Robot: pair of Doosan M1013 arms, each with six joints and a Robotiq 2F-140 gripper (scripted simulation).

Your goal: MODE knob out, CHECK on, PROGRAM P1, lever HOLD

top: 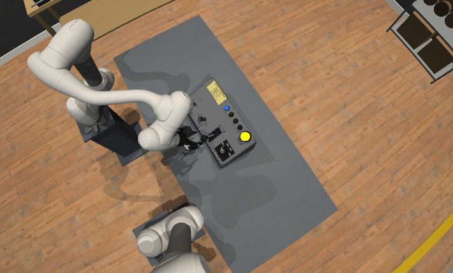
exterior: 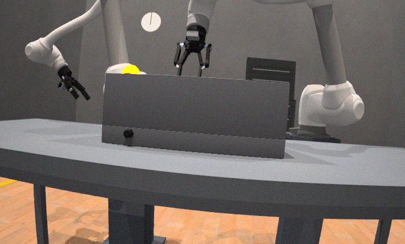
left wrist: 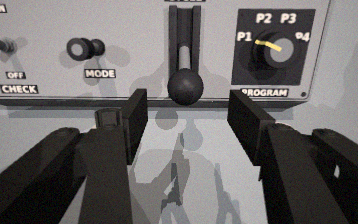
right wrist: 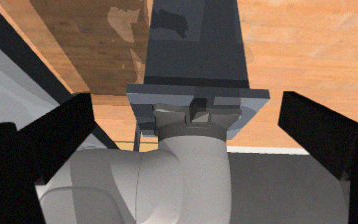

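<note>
The black lever lies 110 mm below my left hand and 90 mm ahead of it. The rest, counted from my left hand: mode knob: 120 mm to the left, 110 mm ahead, 100 mm below; check toggle: 230 mm to the left, 120 mm ahead, 110 mm below.
</note>
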